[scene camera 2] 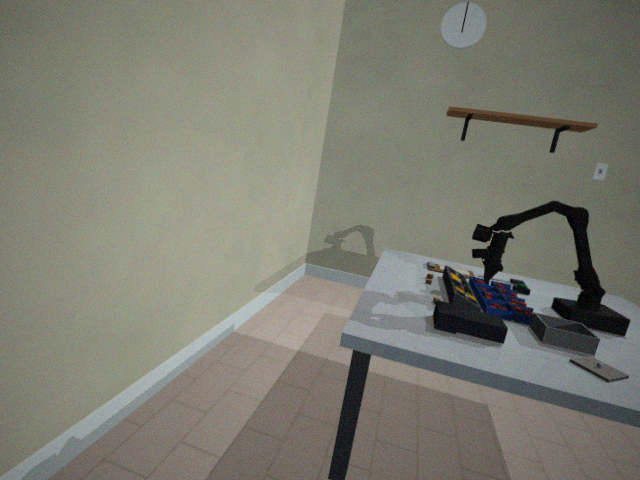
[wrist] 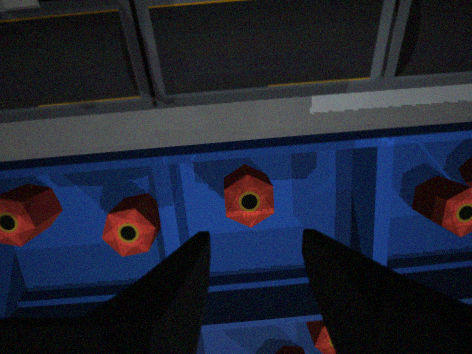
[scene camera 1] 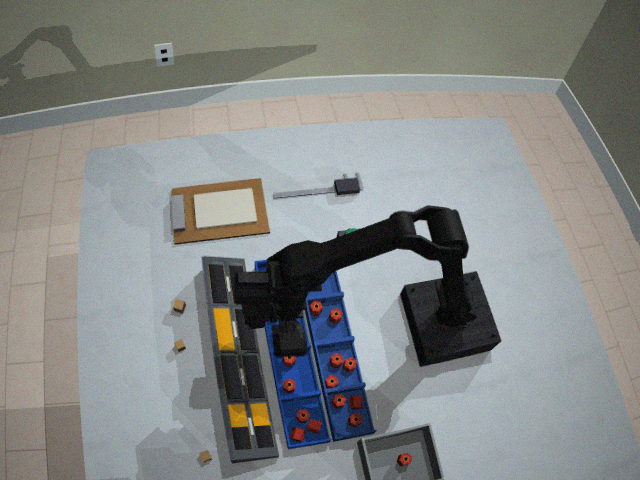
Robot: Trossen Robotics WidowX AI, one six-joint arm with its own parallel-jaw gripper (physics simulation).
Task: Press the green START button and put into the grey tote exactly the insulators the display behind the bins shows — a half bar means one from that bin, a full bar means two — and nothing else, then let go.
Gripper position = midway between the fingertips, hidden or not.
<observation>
I see my gripper (scene camera 1: 281, 325), a dark display panel (scene camera 1: 238, 456) and a grey tote (scene camera 1: 384, 449).
My gripper shows as well in the wrist view (wrist: 256, 241). The dark display panel also shows in the wrist view (wrist: 134, 24).
</observation>
